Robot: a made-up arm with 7 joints.
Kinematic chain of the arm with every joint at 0, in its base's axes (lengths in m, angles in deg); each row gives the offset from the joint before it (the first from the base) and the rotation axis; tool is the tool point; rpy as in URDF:
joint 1: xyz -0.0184 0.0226 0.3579 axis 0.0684 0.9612 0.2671
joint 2: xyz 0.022 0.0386 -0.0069 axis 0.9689 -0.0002 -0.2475
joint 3: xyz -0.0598 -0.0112 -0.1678 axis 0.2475 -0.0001 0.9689
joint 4: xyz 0.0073 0.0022 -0.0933 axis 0.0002 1 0
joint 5: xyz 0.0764 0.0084 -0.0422 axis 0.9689 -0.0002 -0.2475
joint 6: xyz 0.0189 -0.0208 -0.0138 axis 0.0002 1 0
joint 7: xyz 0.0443 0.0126 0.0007 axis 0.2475 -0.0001 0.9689
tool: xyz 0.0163 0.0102 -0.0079 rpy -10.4 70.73 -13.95
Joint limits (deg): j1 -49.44..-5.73 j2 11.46..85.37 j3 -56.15..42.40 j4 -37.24..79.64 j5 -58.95..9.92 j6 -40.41..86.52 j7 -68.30..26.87
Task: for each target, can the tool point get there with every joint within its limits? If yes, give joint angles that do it. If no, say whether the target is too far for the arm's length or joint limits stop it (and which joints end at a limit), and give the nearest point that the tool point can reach.
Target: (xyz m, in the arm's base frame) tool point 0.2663 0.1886 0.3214
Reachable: yes | joints -42.96 47.28 8.38 -15.69 -51.13 3.56 -53.46
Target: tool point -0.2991 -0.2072 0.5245
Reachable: no: joint limits stop it (at a limit: joint 1, joint 2, joint 3, joint 4, joint 5, joint 6, joint 7) | nearest point 0.0206 -0.0413 0.1543 | short by 0.517 m
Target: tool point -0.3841 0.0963 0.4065
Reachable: no: joint limits stop it (at a limit: joint 1, joint 2, joint 3, joint 4, joint 5, joint 6) | nearest point 0.0494 0.2232 0.4948 | short by 0.460 m
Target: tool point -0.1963 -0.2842 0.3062
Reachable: no: joint limits stop it (at a limit: joint 1, joint 2, joint 3, joint 4, joint 5, joint 7) | nearest point 0.0018 -0.0704 0.1163 | short by 0.348 m
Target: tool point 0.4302 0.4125 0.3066
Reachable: no: too far | nearest point 0.2987 0.3453 0.2935 | short by 0.148 m
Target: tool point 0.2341 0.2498 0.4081
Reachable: yes | joints -42.34 74.72 4.12 -12.98 -45.38 -8.11 -25.51
